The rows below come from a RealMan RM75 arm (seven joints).
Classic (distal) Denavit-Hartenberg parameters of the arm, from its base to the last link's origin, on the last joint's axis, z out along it. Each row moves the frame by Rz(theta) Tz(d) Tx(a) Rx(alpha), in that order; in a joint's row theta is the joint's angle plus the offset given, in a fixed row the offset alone. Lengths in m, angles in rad.
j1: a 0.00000; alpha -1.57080; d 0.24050; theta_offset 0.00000
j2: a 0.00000; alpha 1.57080; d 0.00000; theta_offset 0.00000
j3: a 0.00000; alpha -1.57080; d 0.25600; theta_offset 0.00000
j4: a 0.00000; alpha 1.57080; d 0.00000; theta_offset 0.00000
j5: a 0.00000; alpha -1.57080; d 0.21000; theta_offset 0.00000
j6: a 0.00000; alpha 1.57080; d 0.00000; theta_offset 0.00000
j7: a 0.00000; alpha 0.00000; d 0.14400; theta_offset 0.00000
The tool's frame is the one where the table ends.
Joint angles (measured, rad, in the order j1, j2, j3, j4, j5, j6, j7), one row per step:
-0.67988 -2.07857 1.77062 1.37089 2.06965 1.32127 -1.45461
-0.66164 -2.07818 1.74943 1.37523 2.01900 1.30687 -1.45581
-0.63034 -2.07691 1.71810 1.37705 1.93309 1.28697 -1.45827
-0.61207 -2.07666 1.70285 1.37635 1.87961 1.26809 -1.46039
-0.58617 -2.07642 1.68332 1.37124 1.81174 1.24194 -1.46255
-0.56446 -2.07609 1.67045 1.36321 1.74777 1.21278 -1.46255
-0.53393 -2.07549 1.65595 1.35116 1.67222 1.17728 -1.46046
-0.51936 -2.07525 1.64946 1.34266 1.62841 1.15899 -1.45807
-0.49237 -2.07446 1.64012 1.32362 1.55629 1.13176 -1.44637
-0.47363 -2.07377 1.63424 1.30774 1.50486 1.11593 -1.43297
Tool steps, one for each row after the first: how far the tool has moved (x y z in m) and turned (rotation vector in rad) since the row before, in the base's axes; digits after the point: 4 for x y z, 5 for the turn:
0.0029 0.0006 0.0043 0.00080 -0.06187 0.03907
0.0027 0.0007 0.0072 -0.00374 -0.09751 0.06882
0.0020 0.0010 0.0041 0.00118 -0.06145 0.04242
0.0005 0.0022 0.0056 0.00433 -0.07741 0.06069
0.0003 0.0025 0.0047 0.00573 -0.07049 0.05471
-0.0024 0.0035 0.0060 0.00990 -0.08148 0.07152
-0.0012 0.0019 0.0032 0.00351 -0.04488 0.03776
-0.0048 0.0030 0.0048 0.00639 -0.06929 0.06244
-0.0044 0.0019 0.0032 0.00461 -0.04643 0.04094

